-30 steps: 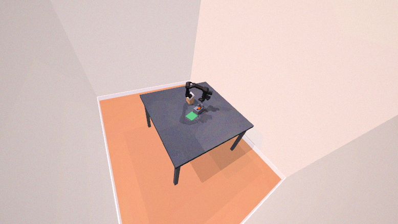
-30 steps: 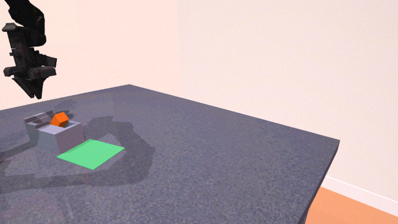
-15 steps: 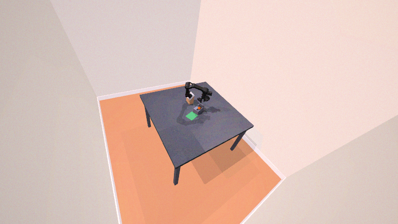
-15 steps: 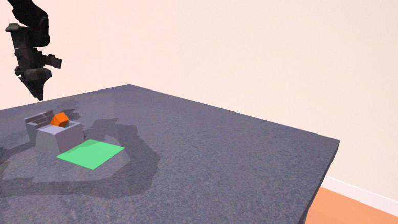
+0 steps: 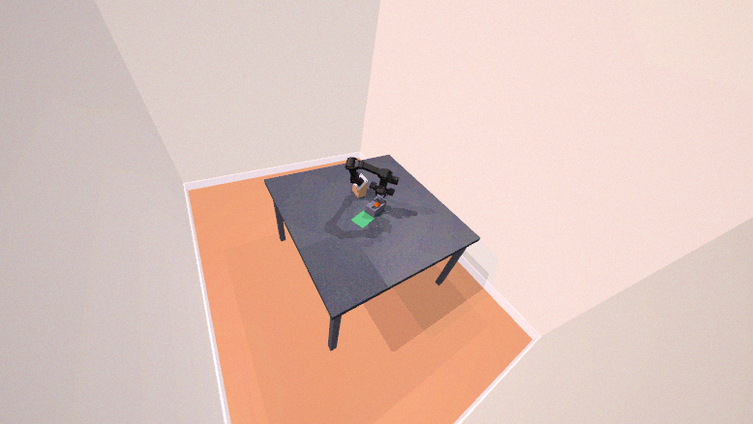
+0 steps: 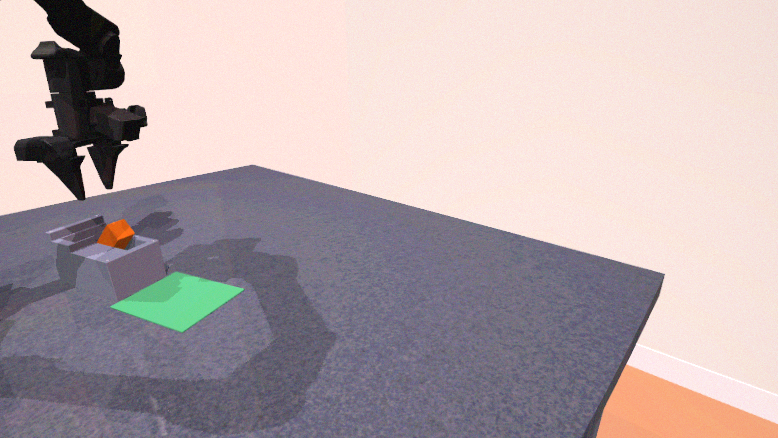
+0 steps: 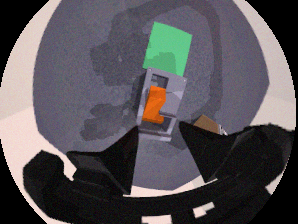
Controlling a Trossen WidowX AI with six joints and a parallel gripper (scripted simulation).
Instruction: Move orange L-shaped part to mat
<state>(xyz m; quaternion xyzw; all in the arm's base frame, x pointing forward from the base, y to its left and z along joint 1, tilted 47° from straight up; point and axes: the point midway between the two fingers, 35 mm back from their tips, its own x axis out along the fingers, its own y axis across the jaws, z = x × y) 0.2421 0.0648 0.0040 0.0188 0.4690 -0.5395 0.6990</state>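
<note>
The orange L-shaped part lies 100 mm below my gripper tip, 20 mm behind it and 10 mm to the left of it. The rest, counted from my gripper tip: green mat: 160 mm to the right, 160 mm below, 50 mm ahead.
</note>
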